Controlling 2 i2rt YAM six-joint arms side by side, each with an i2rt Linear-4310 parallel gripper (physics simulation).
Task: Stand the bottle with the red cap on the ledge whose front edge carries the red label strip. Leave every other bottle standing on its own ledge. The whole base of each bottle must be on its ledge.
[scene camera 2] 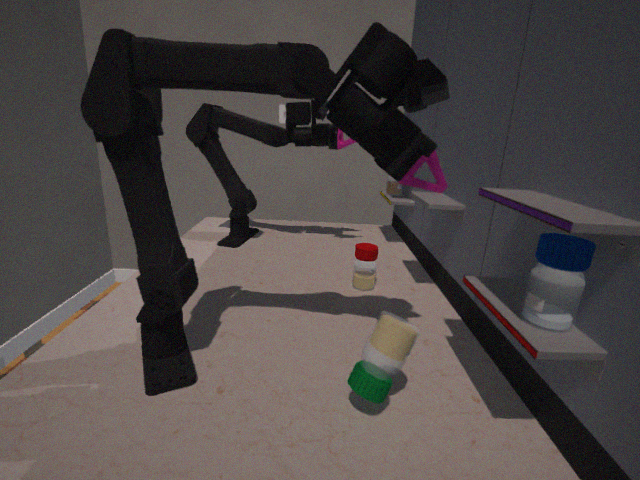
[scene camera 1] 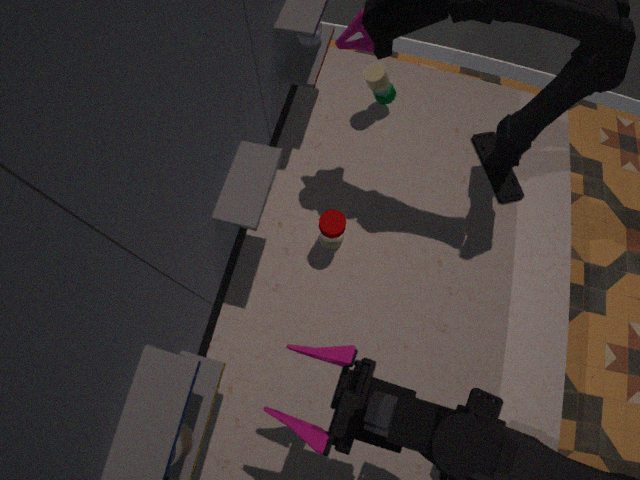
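Pixels of known places: left gripper, between the fingertips: (scene camera 1: pixel 275 376); right gripper, between the fingertips: (scene camera 2: pixel 444 189) (scene camera 1: pixel 336 45); left arm's base, origin of its link: (scene camera 2: pixel 239 237); right arm's base, origin of its link: (scene camera 2: pixel 165 352) (scene camera 1: pixel 496 167).
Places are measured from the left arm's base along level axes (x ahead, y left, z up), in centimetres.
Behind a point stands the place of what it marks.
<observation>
The red-capped bottle (scene camera 1: pixel 331 227) @(x 43.9, y -25.7, z 10.5 cm) (scene camera 2: pixel 365 266) @(x 44.4, y -29.5, z 6.4 cm) stands upright on the table. The red-labelled ledge (scene camera 2: pixel 560 345) @(x 67.7, y -70.8, z 15.8 cm) is low on the wall at the right in scene camera 2, and its red strip (scene camera 1: pixel 324 59) @(x 62.6, y -61.4, z 15.2 cm) shows in scene camera 1. A blue-capped bottle (scene camera 2: pixel 557 281) @(x 67.0, y -68.0, z 22.1 cm) stands on that ledge. A green-capped bottle (scene camera 1: pixel 379 83) @(x 48.8, y -63.5, z 11.8 cm) (scene camera 2: pixel 383 356) @(x 49.2, y -69.1, z 10.0 cm) is tilted, cap down, apparently just above the table, apart from both grippers. My right gripper (scene camera 1: pixel 341 43) @(x 55.9, y -52.7, z 29.0 cm) (scene camera 2: pixel 442 187) @(x 55.9, y -52.7, z 29.0 cm) is shut and empty, high above the table near the wall. My left gripper (scene camera 1: pixel 276 377) @(x 38.8, y 2.8, z 35.5 cm) (scene camera 2: pixel 351 141) @(x 38.8, y 2.8, z 35.5 cm) is open and empty, raised over the table.
A purple-labelled ledge (scene camera 1: pixel 301 15) @(x 65.3, y -56.7, z 29.8 cm) (scene camera 2: pixel 563 204) @(x 68.1, y -62.6, z 29.8 cm) overhangs the red-labelled one. A plain-looking ledge (scene camera 1: pixel 250 183) @(x 58.4, y -22.6, z 22.8 cm) (scene camera 2: pixel 439 200) @(x 59.4, y -26.0, z 22.8 cm) sticks out midway along the wall. Blue-labelled (scene camera 1: pixel 149 408) @(x 52.1, y 14.4, z 29.8 cm) and yellow-labelled (scene camera 1: pixel 205 428) @(x 47.1, y 16.8, z 15.3 cm) ledges lie at lower left in scene camera 1, with part of a bottle (scene camera 1: pixel 183 444) @(x 47.9, y 18.9, z 21.1 cm) between their strips.
</observation>
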